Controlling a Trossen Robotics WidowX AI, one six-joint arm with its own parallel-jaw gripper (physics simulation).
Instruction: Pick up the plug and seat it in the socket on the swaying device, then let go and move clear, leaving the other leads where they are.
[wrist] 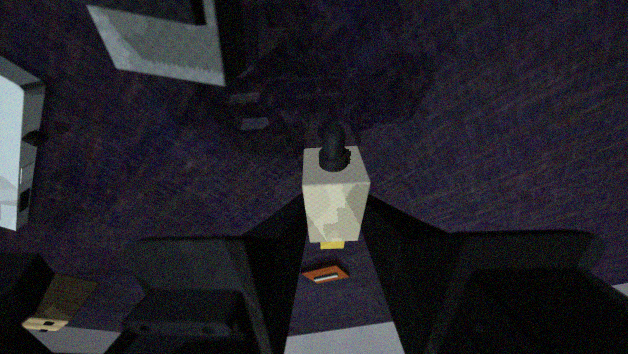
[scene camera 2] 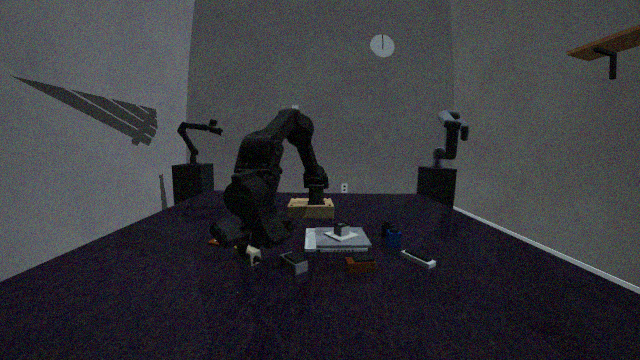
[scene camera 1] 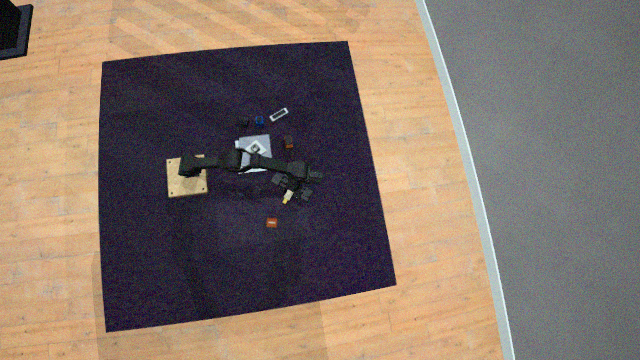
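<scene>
The cream plug point(scene camera 1: 288, 196) point(scene camera 2: 253, 254) point(wrist: 336, 212) has a yellow tip and a dark lead stub. My gripper point(scene camera 1: 293, 188) point(scene camera 2: 252, 242) point(wrist: 332, 198) is shut on it, with one finger against each side, low at the mat. In the wrist view the yellow tip points down the picture, towards a flat orange piece point(scene camera 1: 271, 223) point(scene camera 2: 213, 242) point(wrist: 326, 274) with a pale slot. The flat grey and white device point(scene camera 1: 265, 140) point(scene camera 2: 345, 246) point(wrist: 9, 115) carries a small grey block point(scene camera 1: 255, 147) point(scene camera 2: 342, 229) on a white plate. I cannot tell which opening is the socket.
A grey block point(scene camera 2: 295, 263) point(wrist: 172, 47) lies near the plug. A brown-orange block point(scene camera 1: 288, 142) point(scene camera 2: 360, 264), a blue piece point(scene camera 1: 259, 120) point(scene camera 2: 393, 238) and a white bar point(scene camera 1: 272, 119) point(scene camera 2: 431, 264) lie around the device. The arm's wooden base point(scene camera 1: 187, 191) point(scene camera 2: 311, 211) stands behind.
</scene>
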